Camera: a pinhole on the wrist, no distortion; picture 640 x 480 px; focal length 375.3 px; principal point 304.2 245.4 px. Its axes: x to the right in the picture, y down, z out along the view. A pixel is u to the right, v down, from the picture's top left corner.
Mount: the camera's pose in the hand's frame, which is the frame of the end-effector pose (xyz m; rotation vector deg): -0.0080 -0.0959 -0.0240 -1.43 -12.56 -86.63
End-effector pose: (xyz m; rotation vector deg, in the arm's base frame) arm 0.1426 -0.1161 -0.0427 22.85 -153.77 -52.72
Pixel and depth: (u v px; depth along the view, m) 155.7 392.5 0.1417
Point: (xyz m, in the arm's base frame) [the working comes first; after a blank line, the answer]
In the camera's frame: -0.0561 0.0555 0.1417

0.0821 -0.0748 -0.1336
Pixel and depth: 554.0 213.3 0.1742
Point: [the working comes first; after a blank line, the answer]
In the camera's frame: 0.1159 -0.0149 0.1742

0.1545 -0.1524 -0.2896
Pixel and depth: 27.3 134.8 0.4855
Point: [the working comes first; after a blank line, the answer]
In the camera's frame: -0.3582 -0.1431 0.4855

0.1686 0.4155 -0.1654
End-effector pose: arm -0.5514 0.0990 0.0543 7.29 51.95 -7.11
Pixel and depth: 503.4 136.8 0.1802
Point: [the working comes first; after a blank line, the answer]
In the camera's frame: 0.0956 -0.0521 0.1802

-0.5007 -0.0866 0.2054
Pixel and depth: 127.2 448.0 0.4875
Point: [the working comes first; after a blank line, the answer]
In the camera's frame: -0.2299 0.2632 0.4875

-0.0575 0.2348 0.1980
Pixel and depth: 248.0 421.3 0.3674
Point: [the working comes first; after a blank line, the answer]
In the camera's frame: -0.0550 0.1722 0.3674

-0.2084 0.0612 0.1784
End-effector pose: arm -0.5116 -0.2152 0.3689 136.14 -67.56 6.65
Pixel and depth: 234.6 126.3 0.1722
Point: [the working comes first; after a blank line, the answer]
In the camera's frame: -0.0319 -0.0546 0.1722

-0.5509 -0.1922 0.2117
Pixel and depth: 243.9 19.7 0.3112
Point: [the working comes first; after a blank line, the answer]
In the camera's frame: -0.0500 -0.1872 0.3112

-0.6839 -0.1522 0.0778
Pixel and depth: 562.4 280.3 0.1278
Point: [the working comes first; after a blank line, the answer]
In the camera's frame: 0.0879 0.0119 0.1278

-0.4078 -0.1786 0.2017
